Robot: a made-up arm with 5 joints.
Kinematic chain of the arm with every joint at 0, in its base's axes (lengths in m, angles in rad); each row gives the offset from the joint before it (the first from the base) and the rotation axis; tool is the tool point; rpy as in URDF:
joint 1: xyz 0.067 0 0.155 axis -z
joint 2: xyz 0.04 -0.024 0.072 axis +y
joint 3: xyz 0.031 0 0.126 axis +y
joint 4: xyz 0.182 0 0.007 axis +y
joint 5: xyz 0.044 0.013 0 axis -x
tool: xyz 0 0 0 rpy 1.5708 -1.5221 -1.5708
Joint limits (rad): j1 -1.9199..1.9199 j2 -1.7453..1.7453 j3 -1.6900..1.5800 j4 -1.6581..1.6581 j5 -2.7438..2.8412
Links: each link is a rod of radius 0.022 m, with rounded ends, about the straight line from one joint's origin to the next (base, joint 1, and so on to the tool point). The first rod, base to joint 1, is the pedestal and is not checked.
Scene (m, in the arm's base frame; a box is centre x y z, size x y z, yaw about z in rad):
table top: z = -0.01
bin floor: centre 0.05 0.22 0 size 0.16 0.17 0.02 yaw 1.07
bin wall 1: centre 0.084 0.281 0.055 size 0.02 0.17 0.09 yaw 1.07
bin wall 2: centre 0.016 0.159 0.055 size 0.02 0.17 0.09 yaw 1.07
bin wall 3: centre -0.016 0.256 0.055 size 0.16 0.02 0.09 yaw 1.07
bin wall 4: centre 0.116 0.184 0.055 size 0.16 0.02 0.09 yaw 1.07
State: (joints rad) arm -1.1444 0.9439 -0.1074 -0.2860 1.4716
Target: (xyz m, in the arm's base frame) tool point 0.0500 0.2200 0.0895
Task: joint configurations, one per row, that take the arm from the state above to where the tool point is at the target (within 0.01 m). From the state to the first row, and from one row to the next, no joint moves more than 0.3 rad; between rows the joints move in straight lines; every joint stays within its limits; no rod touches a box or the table.
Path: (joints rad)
1: -1.2827 0.6980 0.1495 -0.2547 1.4716
2: -1.4211 0.4520 0.4063 -0.2234 1.4716
3: -1.5594 0.2061 0.6632 -0.1921 1.4716
4: -1.6978 -0.0398 0.9201 -0.1608 1.4716
5: -1.6978 0.2097 0.8104 -0.1689 1.4716
6: -1.6978 0.4592 0.7008 -0.1769 1.4716
7: -1.6978 0.7087 0.5911 -0.1850 1.4716

